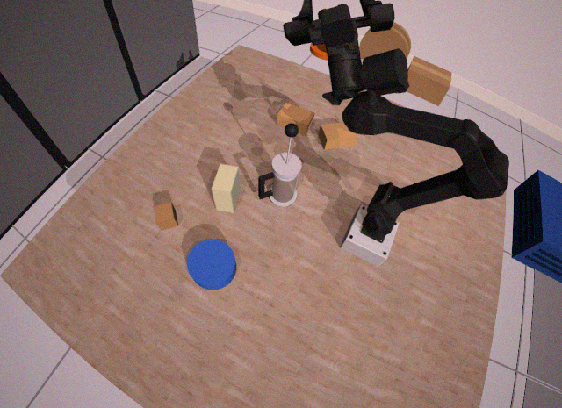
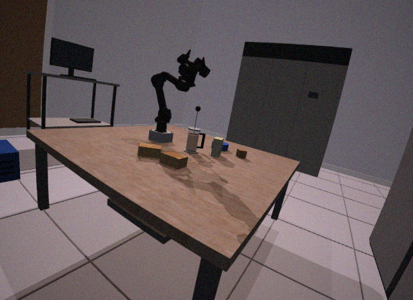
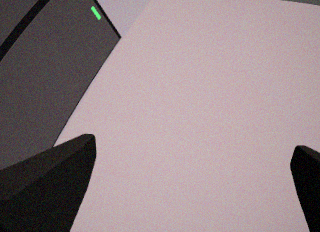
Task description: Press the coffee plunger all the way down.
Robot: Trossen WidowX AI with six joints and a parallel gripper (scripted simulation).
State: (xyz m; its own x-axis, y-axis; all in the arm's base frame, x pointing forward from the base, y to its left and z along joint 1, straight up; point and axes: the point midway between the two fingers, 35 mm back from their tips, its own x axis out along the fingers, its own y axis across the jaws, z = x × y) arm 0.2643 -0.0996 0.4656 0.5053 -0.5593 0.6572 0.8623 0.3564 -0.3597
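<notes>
Now: the coffee press 42 cm below my gripper tip and 13 cm to the left of it.
</notes>
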